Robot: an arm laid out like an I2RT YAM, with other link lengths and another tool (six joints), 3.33 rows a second.
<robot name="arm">
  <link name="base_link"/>
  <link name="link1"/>
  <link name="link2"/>
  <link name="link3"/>
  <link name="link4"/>
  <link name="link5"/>
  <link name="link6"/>
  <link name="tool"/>
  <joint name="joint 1" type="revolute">
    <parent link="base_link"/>
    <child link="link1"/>
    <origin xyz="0 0 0.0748" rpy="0 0 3.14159"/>
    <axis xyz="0 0 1"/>
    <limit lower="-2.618" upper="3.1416"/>
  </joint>
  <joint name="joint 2" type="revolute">
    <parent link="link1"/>
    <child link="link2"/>
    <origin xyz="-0.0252 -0.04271 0.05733" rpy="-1.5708 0 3.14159"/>
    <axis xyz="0 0 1"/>
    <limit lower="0" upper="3.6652"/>
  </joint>
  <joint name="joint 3" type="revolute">
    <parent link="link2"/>
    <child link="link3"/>
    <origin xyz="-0.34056 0 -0.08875" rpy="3.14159 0 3.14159"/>
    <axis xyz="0 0 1"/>
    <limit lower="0" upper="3.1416"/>
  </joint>
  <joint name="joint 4" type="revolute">
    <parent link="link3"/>
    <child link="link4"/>
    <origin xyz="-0.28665 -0.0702 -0.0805" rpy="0 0 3.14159"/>
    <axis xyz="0 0 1"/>
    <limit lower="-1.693" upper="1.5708"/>
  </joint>
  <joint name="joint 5" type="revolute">
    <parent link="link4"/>
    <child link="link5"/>
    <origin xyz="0.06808 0.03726 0.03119" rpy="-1.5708 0 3.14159"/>
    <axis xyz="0 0 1"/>
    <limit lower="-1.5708" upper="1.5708"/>
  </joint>
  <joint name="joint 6" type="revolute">
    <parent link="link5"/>
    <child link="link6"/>
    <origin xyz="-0.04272 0 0.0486" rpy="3.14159 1.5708 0"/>
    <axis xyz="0 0 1"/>
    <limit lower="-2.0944" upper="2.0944"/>
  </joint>
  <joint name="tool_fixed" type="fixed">
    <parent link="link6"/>
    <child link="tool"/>
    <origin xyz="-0.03 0.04 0.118" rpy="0.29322 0 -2.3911"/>
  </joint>
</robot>
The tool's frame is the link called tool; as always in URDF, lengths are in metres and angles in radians.
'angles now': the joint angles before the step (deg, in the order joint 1, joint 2, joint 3, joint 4, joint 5, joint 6). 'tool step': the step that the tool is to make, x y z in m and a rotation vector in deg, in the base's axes. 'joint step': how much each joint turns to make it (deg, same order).
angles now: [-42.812 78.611 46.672 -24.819 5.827 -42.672]
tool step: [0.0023 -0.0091 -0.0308 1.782 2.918 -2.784]
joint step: [0.095 5.884 -0.418 2.695 2.076 2.120]
